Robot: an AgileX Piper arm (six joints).
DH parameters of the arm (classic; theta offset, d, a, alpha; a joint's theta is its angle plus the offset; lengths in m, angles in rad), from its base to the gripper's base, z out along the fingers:
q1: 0 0.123 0 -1.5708
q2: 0.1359 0 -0.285 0
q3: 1.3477 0 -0.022 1.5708
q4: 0 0.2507 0 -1.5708
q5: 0 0 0 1.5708
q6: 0 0.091 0 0
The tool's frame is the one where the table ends.
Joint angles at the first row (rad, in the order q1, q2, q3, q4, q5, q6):
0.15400 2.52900 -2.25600 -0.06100 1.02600 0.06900
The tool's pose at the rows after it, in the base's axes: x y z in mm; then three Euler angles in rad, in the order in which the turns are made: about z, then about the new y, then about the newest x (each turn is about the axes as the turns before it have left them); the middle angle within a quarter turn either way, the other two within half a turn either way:
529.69 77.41 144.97 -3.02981 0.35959 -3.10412
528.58 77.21 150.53 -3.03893 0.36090 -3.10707
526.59 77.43 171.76 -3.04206 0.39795 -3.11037
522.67 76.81 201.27 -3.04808 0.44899 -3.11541
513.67 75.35 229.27 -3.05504 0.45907 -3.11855
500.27 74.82 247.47 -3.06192 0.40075 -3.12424
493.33 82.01 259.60 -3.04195 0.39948 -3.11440
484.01 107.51 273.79 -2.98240 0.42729 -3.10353
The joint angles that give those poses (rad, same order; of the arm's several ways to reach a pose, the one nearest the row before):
0.15400 2.52703 -2.25607 -0.06100 1.03005 0.07100
0.15400 2.51601 -2.25602 -0.06100 1.04001 0.07901
0.15500 2.47500 -2.25401 -0.06100 1.04201 0.08200
0.15501 2.41903 -2.25404 -0.06100 1.04701 0.08601
0.15499 2.36199 -2.25400 -0.06000 1.09401 0.08899
0.15699 2.31897 -2.25396 -0.05100 1.19499 0.09000
0.17499 2.29299 -2.25397 -0.06000 1.22298 0.08999
0.23099 2.26396 -2.25294 -0.07200 1.22397 0.09000

